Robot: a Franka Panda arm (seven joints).
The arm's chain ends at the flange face. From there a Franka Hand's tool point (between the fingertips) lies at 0.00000 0.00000 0.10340 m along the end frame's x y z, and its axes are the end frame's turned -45 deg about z.
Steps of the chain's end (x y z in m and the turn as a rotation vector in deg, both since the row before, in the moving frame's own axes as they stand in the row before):
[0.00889, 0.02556, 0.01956, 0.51, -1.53, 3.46]
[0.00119, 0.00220, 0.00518, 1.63, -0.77, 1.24]
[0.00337, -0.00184, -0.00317, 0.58, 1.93, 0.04]
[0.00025, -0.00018, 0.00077, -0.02, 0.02, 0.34]
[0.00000, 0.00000, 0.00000, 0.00, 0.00, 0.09]
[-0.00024, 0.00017, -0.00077, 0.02, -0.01, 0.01]
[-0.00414, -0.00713, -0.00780, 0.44, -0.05, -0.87]
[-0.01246, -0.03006, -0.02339, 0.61, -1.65, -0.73]
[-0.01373, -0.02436, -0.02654, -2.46, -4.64, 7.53]
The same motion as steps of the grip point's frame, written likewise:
[-0.01301, 0.02172, 0.01952, 1.44, -0.72, 3.46]
[0.00042, -0.00065, 0.00513, 1.70, 0.61, 1.24]
[0.00689, 0.00281, -0.00323, -0.95, 1.77, 0.04]
[0.00030, 0.00010, 0.00077, -0.03, 0.00, 0.34]
[0.00000, 0.00000, 0.00000, 0.00, 0.00, 0.09]
[-0.00028, -0.00009, -0.00077, 0.02, 0.01, 0.01]
[0.00261, -0.00860, -0.00780, 0.35, 0.28, -0.87]
[0.01110, -0.03294, -0.02344, 1.60, -0.74, -0.73]
[-0.00132, -0.03030, -0.02697, 1.54, -5.02, 7.53]

